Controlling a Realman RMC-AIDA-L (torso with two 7-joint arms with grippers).
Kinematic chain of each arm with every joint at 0, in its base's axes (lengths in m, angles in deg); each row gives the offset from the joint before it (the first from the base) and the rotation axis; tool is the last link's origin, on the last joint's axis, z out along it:
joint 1: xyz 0 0 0.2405 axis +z
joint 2: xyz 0 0 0 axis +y
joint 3: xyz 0 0 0.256 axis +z
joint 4: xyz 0 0 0 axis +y
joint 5: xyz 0 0 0.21 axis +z
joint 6: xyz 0 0 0 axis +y
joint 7: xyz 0 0 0.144 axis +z
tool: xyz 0 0 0
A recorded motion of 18 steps. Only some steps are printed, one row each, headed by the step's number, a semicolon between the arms.
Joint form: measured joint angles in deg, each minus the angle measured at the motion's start. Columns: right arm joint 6, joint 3, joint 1, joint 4, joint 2, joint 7, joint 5; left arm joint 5, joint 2, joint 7, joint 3, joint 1, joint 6, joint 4.
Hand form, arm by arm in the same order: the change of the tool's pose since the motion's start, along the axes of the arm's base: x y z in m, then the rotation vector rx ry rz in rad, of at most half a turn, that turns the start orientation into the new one. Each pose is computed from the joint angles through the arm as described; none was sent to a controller.
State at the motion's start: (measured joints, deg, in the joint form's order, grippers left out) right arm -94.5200 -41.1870 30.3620 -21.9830 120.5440 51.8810 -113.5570; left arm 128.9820 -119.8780 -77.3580 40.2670 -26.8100 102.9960 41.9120
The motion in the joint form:
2: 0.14 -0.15 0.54 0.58 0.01 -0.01 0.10; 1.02 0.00 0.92 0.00 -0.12 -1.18 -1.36
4: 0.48 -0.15 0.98 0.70 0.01 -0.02 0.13; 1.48 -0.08 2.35 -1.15 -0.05 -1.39 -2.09
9: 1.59 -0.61 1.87 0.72 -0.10 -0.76 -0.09; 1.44 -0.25 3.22 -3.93 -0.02 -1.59 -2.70
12: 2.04 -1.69 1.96 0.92 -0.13 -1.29 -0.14; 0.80 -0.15 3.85 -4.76 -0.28 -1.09 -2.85
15: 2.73 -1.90 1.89 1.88 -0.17 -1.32 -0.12; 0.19 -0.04 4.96 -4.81 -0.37 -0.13 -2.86
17: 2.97 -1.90 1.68 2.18 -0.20 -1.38 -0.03; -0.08 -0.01 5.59 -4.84 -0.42 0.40 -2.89
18: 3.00 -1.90 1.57 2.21 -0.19 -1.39 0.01; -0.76 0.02 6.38 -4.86 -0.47 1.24 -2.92
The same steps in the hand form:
2: -0.0025 0.0011 -0.0018 -0.0062 0.0033 0.0035; -0.0037 -0.0014 -0.0048 -0.0051 0.0139 0.0029
4: -0.0041 0.0033 -0.0023 -0.0041 0.0005 0.0071; -0.0059 -0.0027 -0.0057 0.0073 0.0075 -0.0011
9: -0.0060 0.0083 -0.0035 0.0056 -0.0227 0.0285; -0.0076 -0.0015 -0.0038 0.0446 -0.0174 0.0163
12: -0.0056 0.0072 -0.0060 -0.0016 -0.0375 0.0418; -0.0055 0.0004 -0.0015 0.0595 -0.0360 0.0069
15: -0.0036 0.0054 -0.0089 -0.0085 -0.0405 0.0274; -0.0030 0.0001 0.0002 0.0625 -0.0516 -0.0181
17: -0.0020 0.0043 -0.0095 -0.0080 -0.0406 0.0192; -0.0016 -0.0003 0.0008 0.0631 -0.0602 -0.0319
18: -0.0015 0.0038 -0.0096 -0.0077 -0.0401 0.0167; 0.0009 -0.0008 0.0019 0.0657 -0.0771 -0.0506

